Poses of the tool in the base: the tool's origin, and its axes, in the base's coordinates. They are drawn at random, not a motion.
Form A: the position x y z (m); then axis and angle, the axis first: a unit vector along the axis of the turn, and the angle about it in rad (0 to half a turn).
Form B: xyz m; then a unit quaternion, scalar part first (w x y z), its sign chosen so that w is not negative. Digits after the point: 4 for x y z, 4 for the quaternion.
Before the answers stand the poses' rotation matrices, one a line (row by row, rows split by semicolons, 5 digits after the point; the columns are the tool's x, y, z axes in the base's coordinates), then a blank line. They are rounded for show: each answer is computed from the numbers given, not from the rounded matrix.
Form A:
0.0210 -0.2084 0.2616 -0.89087 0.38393 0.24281 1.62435
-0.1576 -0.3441 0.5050 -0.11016 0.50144 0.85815 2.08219
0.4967 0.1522 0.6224 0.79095 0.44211 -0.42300 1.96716
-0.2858 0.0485 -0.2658 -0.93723 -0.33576 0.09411 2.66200
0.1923 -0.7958 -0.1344 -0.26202 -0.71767 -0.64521 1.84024
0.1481 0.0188 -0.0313 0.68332 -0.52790 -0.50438 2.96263
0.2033 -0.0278 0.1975 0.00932 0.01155 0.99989 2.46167
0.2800 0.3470 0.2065 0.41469 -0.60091 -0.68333 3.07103
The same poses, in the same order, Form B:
0.78260 -0.60280 0.15549; -0.11788 0.10176 0.98780; -0.61127 -0.79138 0.00858
-0.47132 -0.83063 0.29649; 0.66609 -0.11490 0.73697; -0.57809 0.54484 0.60743
0.48107 0.87490 -0.05591; 0.09449 -0.11514 -0.98885; -0.87158 0.47042 -0.13806
0.77053 0.55045 -0.32138; 0.63730 -0.67443 0.37282; -0.01153 -0.49209 -0.87047
-0.17927 0.86003 -0.47772; -0.38383 0.38596 0.83887; 0.90584 0.33374 0.26092
-0.05764 -0.62590 -0.77777; -0.80547 -0.43112 0.40663; -0.58983 0.64991 -0.47930
-0.77747 -0.62847 0.02383; 0.62885 -0.77738 0.01467; 0.00930 0.02639 0.99961
-0.65400 -0.44958 -0.60840; -0.54594 -0.27622 0.79098; -0.52367 0.84945 -0.06479

0.0210 -0.2084 0.2616 0.6879 -0.6466 0.2786 0.1762
-0.1576 -0.3441 0.5050 0.5053 -0.0951 0.4327 0.7405
0.4967 0.1522 0.6224 0.5540 0.6585 0.3681 -0.3521
-0.2858 0.0485 -0.2658 0.2375 -0.9104 -0.3262 0.0914
0.1923 -0.7958 -0.1344 0.6057 -0.2085 -0.5710 -0.5134
0.1481 0.0188 -0.0313 0.0894 0.6806 -0.5258 -0.5024
0.2033 -0.0278 0.1975 0.3335 0.0088 0.0109 0.9427
0.2800 0.3470 0.2065 0.0353 0.4144 -0.6005 -0.6829

